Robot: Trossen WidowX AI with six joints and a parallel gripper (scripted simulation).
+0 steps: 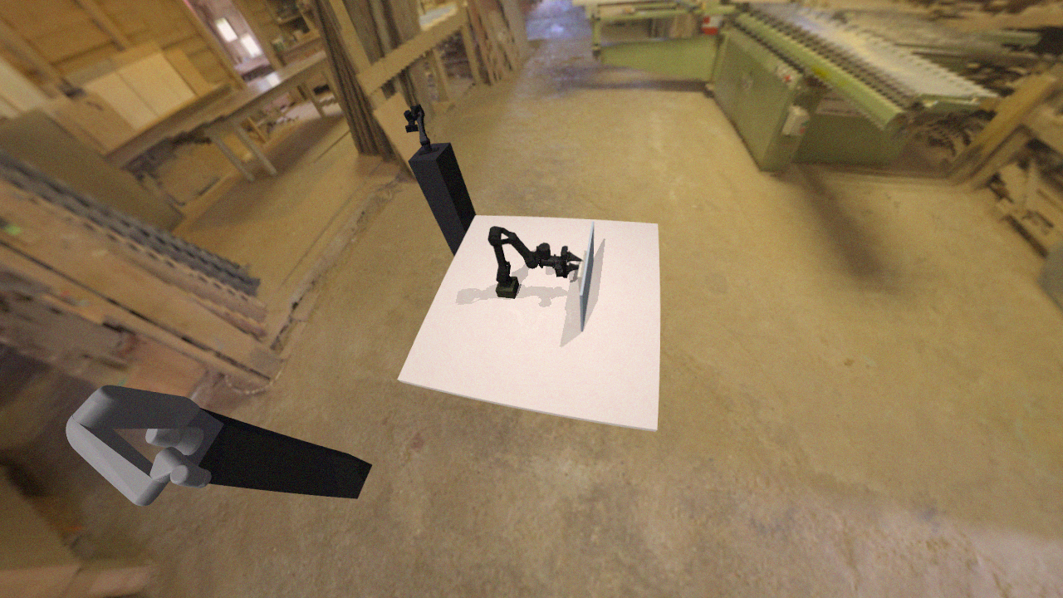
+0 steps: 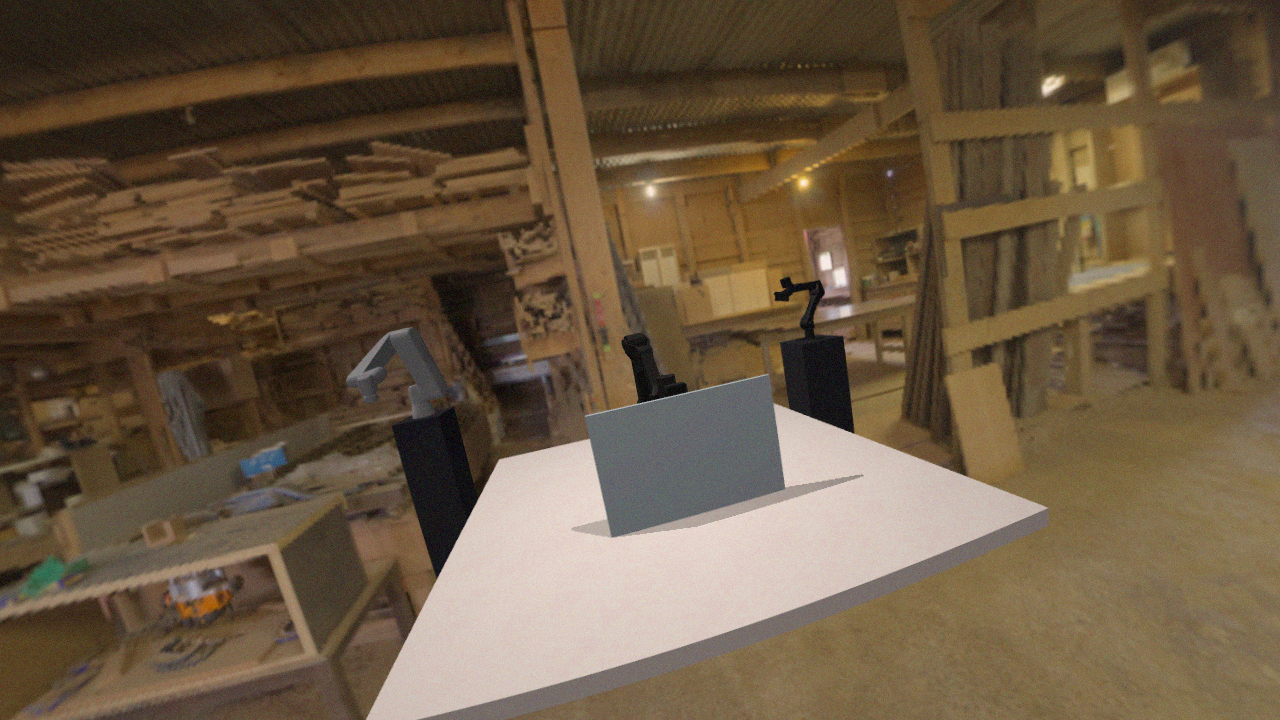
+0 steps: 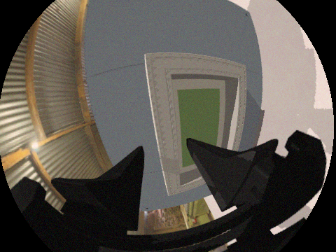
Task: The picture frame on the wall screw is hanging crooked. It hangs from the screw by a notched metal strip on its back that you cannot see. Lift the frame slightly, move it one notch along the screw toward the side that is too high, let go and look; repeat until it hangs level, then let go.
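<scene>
My gripper tip is now 50 mm above the picture frame and 10 mm short of it. The rest, counted from my gripper tip: wall panel: 70 mm below, 20 mm to the right, 20 mm ahead.
</scene>
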